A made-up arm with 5 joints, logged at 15 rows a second.
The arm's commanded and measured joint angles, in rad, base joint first. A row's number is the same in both.
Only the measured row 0 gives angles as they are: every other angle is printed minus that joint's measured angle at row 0.
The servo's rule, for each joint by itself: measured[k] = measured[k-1] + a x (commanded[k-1-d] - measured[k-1]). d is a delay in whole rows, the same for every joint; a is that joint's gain. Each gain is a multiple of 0.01, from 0.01 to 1. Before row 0 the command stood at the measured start. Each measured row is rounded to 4 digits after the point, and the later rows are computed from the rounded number. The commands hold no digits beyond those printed.
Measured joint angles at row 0: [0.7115, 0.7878, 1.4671, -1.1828, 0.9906]
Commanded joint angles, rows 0 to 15: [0.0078, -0.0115, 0.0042, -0.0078, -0.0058]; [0.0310, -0.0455, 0.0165, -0.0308, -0.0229]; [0.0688, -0.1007, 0.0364, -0.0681, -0.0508]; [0.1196, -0.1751, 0.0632, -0.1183, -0.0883]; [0.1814, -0.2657, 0.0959, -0.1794, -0.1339]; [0.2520, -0.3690, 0.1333, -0.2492, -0.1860]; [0.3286, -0.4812, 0.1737, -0.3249, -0.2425]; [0.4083, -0.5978, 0.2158, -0.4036, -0.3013]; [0.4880, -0.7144, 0.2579, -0.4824, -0.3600]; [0.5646, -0.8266, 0.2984, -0.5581, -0.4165]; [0.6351, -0.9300, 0.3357, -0.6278, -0.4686]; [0.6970, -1.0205, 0.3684, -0.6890, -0.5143]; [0.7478, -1.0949, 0.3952, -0.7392, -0.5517]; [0.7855, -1.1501, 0.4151, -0.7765, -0.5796]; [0.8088, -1.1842, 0.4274, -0.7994, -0.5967]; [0.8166, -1.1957, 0.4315, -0.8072, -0.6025]
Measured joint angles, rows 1 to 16: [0.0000, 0.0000, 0.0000, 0.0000, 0.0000]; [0.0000, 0.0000, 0.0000, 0.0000, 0.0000]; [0.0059, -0.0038, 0.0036, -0.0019, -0.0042]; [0.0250, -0.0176, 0.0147, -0.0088, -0.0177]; [0.0583, -0.0450, 0.0334, -0.0230, -0.0415]; [0.1049, -0.0879, 0.0590, -0.0459, -0.0752]; [0.1630, -0.1466, 0.0907, -0.0779, -0.1175]; [0.2306, -0.2200, 0.1273, -0.1190, -0.1668]; [0.3051, -0.3062, 0.1672, -0.1684, -0.2213]; [0.3835, -0.4024, 0.2090, -0.2248, -0.2789]; [0.4629, -0.5054, 0.2511, -0.2866, -0.3373]; [0.5402, -0.6114, 0.2918, -0.3518, -0.3943]; [0.6123, -0.7165, 0.3296, -0.4180, -0.4478]; [0.6767, -0.8168, 0.3630, -0.4830, -0.4957]; [0.7307, -0.9086, 0.3907, -0.5445, -0.5360]; [0.7723, -0.9883, 0.4117, -0.6002, -0.5674]
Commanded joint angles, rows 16 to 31: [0.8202, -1.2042, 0.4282, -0.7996, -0.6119]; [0.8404, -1.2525, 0.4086, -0.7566, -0.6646]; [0.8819, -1.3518, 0.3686, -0.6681, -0.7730]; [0.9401, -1.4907, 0.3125, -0.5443, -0.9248]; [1.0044, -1.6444, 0.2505, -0.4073, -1.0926]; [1.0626, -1.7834, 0.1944, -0.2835, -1.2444]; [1.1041, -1.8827, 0.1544, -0.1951, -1.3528]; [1.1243, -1.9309, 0.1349, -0.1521, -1.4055]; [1.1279, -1.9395, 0.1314, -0.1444, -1.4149]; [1.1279, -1.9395, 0.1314, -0.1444, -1.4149]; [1.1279, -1.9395, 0.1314, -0.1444, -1.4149]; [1.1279, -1.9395, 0.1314, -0.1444, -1.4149]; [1.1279, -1.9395, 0.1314, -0.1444, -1.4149]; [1.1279, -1.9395, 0.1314, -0.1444, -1.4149]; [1.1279, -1.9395, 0.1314, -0.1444, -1.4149]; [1.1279, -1.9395, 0.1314, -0.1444, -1.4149]
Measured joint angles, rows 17 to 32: [0.8000, -1.0529, 0.4252, -0.6480, -0.5885]; [0.8126, -1.1000, 0.4306, -0.6862, -0.5986]; [0.8184, -1.1344, 0.4285, -0.7134, -0.6082]; [0.8351, -1.1734, 0.4114, -0.7238, -0.6488]; [0.8707, -1.2323, 0.3746, -0.7104, -0.7382]; [0.9234, -1.3176, 0.3212, -0.6705, -0.8726]; [0.9850, -1.4254, 0.2604, -0.6073, -1.0310]; [1.0440, -1.5435, 0.2036, -0.5296, -1.1846]; [1.0897, -1.6554, 0.1613, -0.4493, -1.3057]; [1.1160, -1.7463, 0.1386, -0.3780, -1.3776]; [1.1250, -1.8101, 0.1324, -0.3219, -1.4045]; [1.1272, -1.8528, 0.1315, -0.2793, -1.4120]; [1.1277, -1.8814, 0.1314, -0.2469, -1.4141]; [1.1279, -1.9006, 0.1314, -0.2223, -1.4147]; [1.1279, -1.9134, 0.1314, -0.2036, -1.4148]; [1.1279, -1.9220, 0.1314, -0.1894, -1.4149]
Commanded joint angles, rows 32 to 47: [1.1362, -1.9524, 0.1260, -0.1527, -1.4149]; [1.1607, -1.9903, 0.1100, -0.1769, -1.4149]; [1.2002, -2.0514, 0.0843, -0.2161, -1.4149]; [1.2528, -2.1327, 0.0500, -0.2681, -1.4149]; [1.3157, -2.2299, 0.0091, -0.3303, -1.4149]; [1.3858, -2.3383, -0.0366, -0.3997, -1.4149]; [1.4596, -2.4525, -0.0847, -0.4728, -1.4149]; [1.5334, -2.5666, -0.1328, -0.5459, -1.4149]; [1.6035, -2.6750, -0.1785, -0.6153, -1.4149]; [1.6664, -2.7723, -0.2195, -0.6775, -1.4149]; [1.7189, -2.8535, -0.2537, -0.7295, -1.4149]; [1.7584, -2.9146, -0.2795, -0.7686, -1.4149]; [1.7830, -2.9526, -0.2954, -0.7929, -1.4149]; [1.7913, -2.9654, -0.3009, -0.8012, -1.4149]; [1.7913, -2.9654, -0.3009, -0.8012, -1.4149]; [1.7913, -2.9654, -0.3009, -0.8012, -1.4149]
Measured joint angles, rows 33 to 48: [1.1279, -1.9278, 0.1314, -0.1786, -1.4149]; [1.1279, -1.9317, 0.1314, -0.1704, -1.4149]; [1.1342, -1.9385, 0.1268, -0.1662, -1.4149]; [1.1543, -1.9556, 0.1124, -0.1688, -1.4149]; [1.1892, -1.9872, 0.0882, -0.1802, -1.4149]; [1.2375, -2.0352, 0.0553, -0.2013, -1.4149]; [1.2969, -2.0995, 0.0156, -0.2323, -1.4149]; [1.3645, -2.1783, -0.0293, -0.2725, -1.4149]; [1.4368, -2.2688, -0.0769, -0.3206, -1.4149]; [1.5102, -2.3671, -0.1250, -0.3747, -1.4149]; [1.5811, -2.4687, -0.1710, -0.4324, -1.4149]; [1.6459, -2.5689, -0.2127, -0.4912, -1.4149]; [1.7014, -2.6628, -0.2480, -0.5484, -1.4149]; [1.7447, -2.7459, -0.2751, -0.6012, -1.4149]; [1.7738, -2.8141, -0.2926, -0.6472, -1.4149]; [1.7871, -2.8640, -0.2997, -0.6842, -1.4149]
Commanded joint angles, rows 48 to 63: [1.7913, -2.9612, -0.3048, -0.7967, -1.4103]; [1.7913, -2.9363, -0.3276, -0.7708, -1.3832]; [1.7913, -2.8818, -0.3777, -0.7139, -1.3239]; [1.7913, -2.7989, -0.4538, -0.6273, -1.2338]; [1.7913, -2.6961, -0.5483, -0.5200, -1.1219]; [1.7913, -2.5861, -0.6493, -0.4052, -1.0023]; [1.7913, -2.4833, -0.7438, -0.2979, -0.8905]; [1.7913, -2.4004, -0.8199, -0.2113, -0.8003]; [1.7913, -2.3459, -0.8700, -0.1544, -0.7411]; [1.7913, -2.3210, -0.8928, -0.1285, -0.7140]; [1.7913, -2.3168, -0.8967, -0.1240, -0.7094]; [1.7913, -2.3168, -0.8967, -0.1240, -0.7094]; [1.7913, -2.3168, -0.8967, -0.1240, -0.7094]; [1.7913, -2.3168, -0.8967, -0.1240, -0.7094]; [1.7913, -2.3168, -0.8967, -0.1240, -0.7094]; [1.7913, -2.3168, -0.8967, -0.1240, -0.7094]
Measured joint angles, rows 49 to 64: [1.7903, -2.8975, -0.3007, -0.7123, -1.4149]; [1.7911, -2.9199, -0.3009, -0.7336, -1.4149]; [1.7913, -2.9335, -0.3043, -0.7487, -1.4116]; [1.7913, -2.9344, -0.3243, -0.7540, -1.3912]; [1.7913, -2.9170, -0.3702, -0.7444, -1.3427]; [1.7913, -2.8780, -0.4421, -0.7163, -1.2643]; [1.7913, -2.8180, -0.5334, -0.6692, -1.1618]; [1.7913, -2.7415, -0.6331, -0.6058, -1.0470]; [1.7913, -2.6563, -0.7283, -0.5319, -0.9343]; [1.7913, -2.5719, -0.8071, -0.4550, -0.8378]; [1.7913, -2.4973, -0.8612, -0.3829, -0.7682]; [1.7913, -2.4391, -0.8884, -0.3218, -0.7292]; [1.7913, -2.3987, -0.8955, -0.2743, -0.7149]; [1.7913, -2.3717, -0.8965, -0.2382, -0.7109]; [1.7913, -2.3536, -0.8967, -0.2108, -0.7098]; [1.7913, -2.3415, -0.8967, -0.1900, -0.7095]
